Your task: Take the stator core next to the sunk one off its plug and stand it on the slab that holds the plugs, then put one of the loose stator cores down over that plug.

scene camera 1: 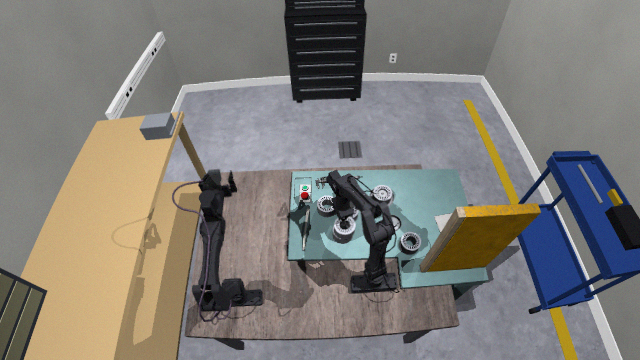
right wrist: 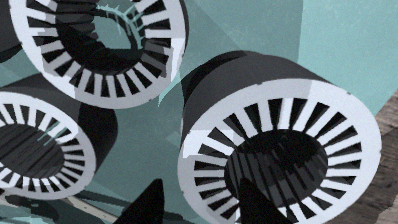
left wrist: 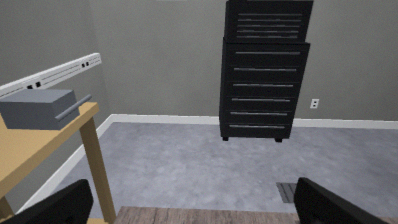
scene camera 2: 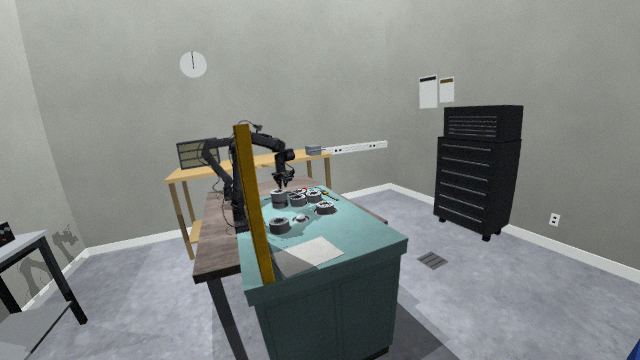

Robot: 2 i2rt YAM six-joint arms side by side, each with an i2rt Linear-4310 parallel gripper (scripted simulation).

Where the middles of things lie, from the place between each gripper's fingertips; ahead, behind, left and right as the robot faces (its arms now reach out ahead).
The yellow panel (scene camera 1: 473, 236) lies 48 cm to the right of my right hand, 28 cm behind it and 13 cm above it. Round my right hand: paper sheet (scene camera 2: 291, 261) (57 cm to the right, 12 cm below, 12 cm behind).
Now: the yellow panel 96 cm to the right of my left hand, 36 cm behind it and 14 cm below it. The rest, counted from my left hand: paper sheet 105 cm to the right, 39 cm below, 21 cm behind.
